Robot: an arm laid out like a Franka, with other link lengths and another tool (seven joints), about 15 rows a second.
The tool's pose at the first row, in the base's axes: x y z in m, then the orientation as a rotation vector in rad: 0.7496, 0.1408, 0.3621, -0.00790, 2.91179, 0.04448
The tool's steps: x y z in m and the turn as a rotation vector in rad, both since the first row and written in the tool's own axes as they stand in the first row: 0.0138, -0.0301, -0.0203, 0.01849, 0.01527, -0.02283; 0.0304, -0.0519, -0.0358, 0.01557, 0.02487, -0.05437; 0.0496, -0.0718, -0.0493, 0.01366, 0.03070, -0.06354; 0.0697, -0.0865, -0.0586, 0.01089, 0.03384, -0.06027; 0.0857, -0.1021, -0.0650, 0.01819, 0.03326, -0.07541
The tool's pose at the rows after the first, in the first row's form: 0.7318, 0.1101, 0.3778, -0.03854, 2.92675, 0.01372; 0.7123, 0.0878, 0.3885, -0.08557, 2.93495, 0.01266; 0.6907, 0.0674, 0.3967, -0.09962, 2.94023, 0.01391; 0.6692, 0.0524, 0.4007, -0.09545, 2.94353, 0.01853; 0.6523, 0.0366, 0.4029, -0.11641, 2.94206, 0.00523
